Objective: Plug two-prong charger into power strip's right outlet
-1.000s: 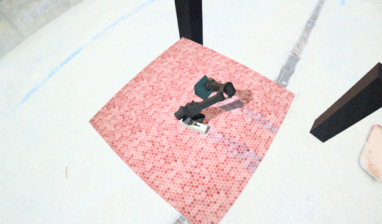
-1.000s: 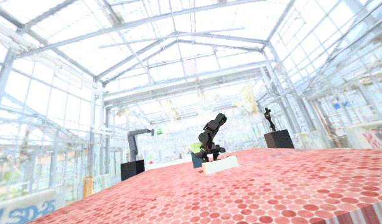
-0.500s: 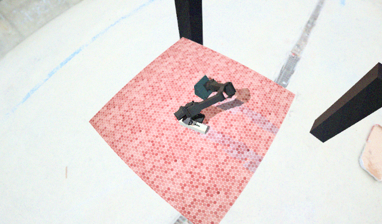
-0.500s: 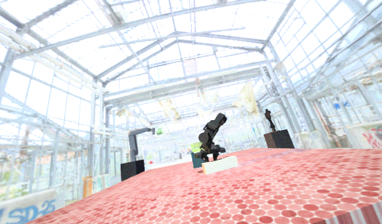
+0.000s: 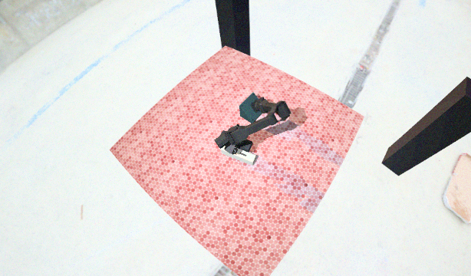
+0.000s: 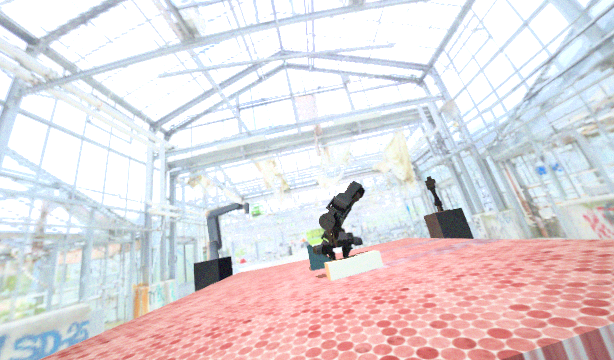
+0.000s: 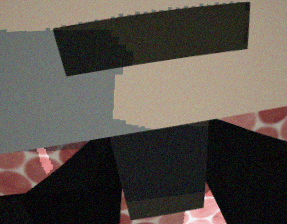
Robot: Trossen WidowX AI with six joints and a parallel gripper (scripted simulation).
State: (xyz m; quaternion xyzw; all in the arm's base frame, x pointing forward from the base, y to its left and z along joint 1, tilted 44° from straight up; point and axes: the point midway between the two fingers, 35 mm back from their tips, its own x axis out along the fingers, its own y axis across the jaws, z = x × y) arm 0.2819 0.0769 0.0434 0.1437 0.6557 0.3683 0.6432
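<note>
Now: gripper tip 2 cm short of the black two-prong charger and 1 cm below it.
</note>
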